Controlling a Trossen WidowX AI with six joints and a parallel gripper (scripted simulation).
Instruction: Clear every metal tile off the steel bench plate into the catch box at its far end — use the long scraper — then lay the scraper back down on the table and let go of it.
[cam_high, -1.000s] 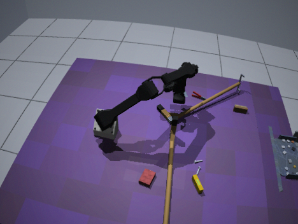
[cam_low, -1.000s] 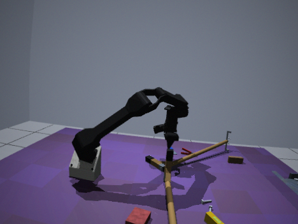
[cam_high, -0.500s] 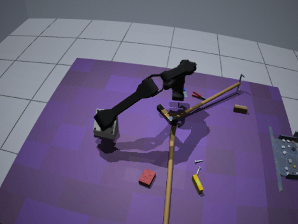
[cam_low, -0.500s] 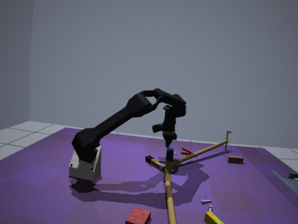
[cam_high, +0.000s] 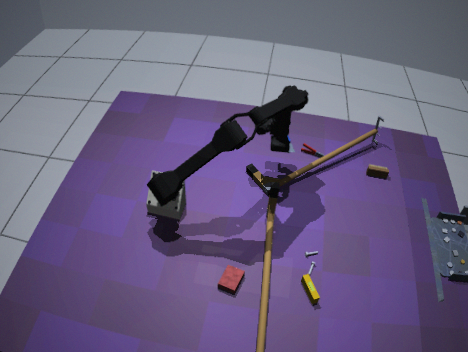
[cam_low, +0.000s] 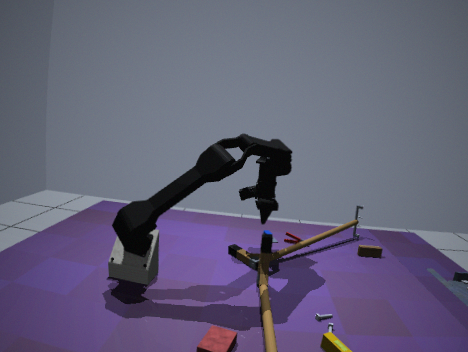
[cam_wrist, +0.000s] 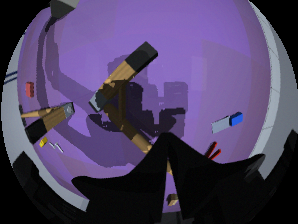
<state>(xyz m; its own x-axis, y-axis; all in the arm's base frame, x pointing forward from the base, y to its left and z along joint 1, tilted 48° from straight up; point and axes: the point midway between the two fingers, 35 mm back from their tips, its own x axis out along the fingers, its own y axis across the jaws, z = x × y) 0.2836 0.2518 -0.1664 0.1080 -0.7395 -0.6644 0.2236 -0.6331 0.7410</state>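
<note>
The long scraper is 100 mm ahead of my gripper tip, 480 mm to the right of it and 40 mm below it. Also, from my gripper tip: red block 10 mm behind, 500 mm to the right, 100 mm below; brown block 400 mm ahead, 130 mm to the left, 90 mm below; blue item 20 mm ahead, 170 mm to the left, 100 mm below.
</note>
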